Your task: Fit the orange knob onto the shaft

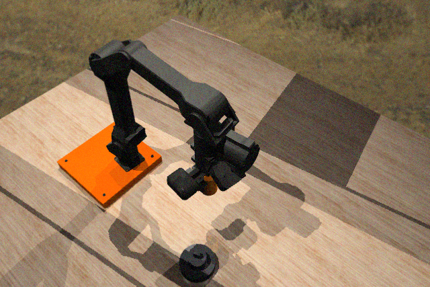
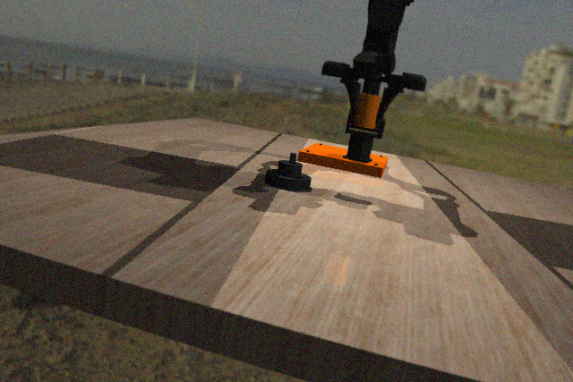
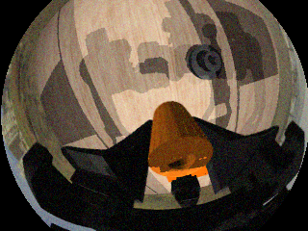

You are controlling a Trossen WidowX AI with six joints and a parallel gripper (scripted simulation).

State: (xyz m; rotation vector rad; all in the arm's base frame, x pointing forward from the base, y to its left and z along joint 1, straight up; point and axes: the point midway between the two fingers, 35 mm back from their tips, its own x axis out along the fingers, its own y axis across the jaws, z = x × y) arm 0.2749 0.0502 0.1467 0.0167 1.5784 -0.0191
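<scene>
Now: gripper tip 70 mm short of the dark round pedestal, 110 mm to the left of it and 100 mm above it. Round my gripper tip: orange knob 20 mm above.
</scene>
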